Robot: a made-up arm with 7 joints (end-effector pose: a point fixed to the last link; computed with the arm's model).
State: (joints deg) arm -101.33 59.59 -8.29 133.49 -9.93 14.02 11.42
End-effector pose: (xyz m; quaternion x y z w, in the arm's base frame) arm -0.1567 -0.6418 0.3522 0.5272 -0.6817 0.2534 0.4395
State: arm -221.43 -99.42 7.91 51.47 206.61 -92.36 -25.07
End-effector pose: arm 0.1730 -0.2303 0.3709 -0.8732 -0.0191 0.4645 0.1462
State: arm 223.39 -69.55 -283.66 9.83 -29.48 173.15 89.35
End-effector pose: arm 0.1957 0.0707 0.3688 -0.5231 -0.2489 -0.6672 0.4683
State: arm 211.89 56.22 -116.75 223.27 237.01 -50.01 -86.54
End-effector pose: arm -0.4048 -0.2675 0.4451 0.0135 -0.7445 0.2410 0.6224
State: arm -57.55 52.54 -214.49 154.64 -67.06 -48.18 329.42
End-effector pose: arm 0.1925 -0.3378 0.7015 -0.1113 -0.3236 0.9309 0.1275
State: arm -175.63 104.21 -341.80 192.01 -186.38 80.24 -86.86
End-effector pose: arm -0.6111 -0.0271 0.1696 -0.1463 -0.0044 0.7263 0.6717
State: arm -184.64 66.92 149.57 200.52 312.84 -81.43 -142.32
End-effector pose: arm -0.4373 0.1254 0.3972 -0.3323 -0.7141 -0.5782 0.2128
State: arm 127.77 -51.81 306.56 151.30 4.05 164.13 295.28
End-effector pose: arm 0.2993 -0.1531 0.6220 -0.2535 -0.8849 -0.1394 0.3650
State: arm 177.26 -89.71 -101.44 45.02 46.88 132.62 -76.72
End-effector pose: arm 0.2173 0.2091 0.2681 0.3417 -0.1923 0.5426 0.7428
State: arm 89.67 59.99 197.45 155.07 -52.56 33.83 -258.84
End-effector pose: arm 0.0574 0.4916 0.7023 -0.1260 0.0513 0.9701 0.2010
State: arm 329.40 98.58 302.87 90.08 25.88 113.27 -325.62
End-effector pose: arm 0.1261 -0.3548 -0.0119 0.1677 -0.6863 -0.6912 0.1520
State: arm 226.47 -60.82 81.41 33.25 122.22 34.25 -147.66
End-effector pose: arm 0.2672 -0.1280 0.3448 0.8831 0.0903 0.1611 0.4313
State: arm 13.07 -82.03 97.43 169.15 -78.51 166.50 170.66
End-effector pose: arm -0.5028 -0.0263 0.3730 -0.2092 0.6340 -0.1465 0.7300
